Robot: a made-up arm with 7 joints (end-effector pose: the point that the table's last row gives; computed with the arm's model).
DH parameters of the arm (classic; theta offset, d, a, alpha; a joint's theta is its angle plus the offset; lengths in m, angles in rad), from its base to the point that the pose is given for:
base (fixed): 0 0.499 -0.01 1.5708
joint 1: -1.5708 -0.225 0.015 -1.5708
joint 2: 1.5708 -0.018 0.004 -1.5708
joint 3: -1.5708 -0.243 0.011 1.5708
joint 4: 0 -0.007 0.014 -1.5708
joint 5: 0 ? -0.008 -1.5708
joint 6: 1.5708 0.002 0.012 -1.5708
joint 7: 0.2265 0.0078 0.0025 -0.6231
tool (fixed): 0.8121 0.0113 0 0
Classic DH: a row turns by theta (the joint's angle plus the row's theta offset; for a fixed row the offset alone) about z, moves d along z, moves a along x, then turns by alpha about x.
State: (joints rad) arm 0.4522 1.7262 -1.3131 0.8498 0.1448 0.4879 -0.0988
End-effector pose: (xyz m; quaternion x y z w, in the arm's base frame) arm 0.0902 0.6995 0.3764 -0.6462 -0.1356 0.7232 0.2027
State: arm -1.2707 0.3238 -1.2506 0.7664 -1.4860 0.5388 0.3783
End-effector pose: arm -0.4623 0.1864 0.2725 0.2343 0.6850 0.6797 0.1180
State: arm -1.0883 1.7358 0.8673 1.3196 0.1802 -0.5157 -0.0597
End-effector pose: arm 0.3180 0.5020 0.4641 -0.7070 0.5751 0.2168 0.3498
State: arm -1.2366 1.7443 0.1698 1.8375 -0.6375 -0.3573 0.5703
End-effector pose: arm 0.1613 0.3783 0.2621 -0.0034 0.6993 0.6494 0.2988
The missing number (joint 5, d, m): -0.289
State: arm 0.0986 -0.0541 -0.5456 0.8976 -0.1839 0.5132 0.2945
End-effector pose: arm 0.2141 0.0931 0.0752 0.5691 -0.5274 -0.5161 0.3629
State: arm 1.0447 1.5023 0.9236 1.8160 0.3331 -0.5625 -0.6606
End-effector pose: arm -0.1205 0.4068 0.7611 -0.2099 0.0347 -0.7745 0.5957
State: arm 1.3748 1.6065 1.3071 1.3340 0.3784 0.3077 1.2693
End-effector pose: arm -0.2720 0.5350 0.6131 -0.6964 0.3121 -0.4476 0.4661
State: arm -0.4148 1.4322 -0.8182 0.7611 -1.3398 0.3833 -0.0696
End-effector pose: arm 0.0480 0.6574 0.2468 0.0017 0.2231 0.7908 0.5699
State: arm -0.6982 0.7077 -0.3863 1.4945 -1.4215 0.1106 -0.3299
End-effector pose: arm 0.0358 0.3306 0.1118 -0.4852 0.5954 0.4516 0.4540
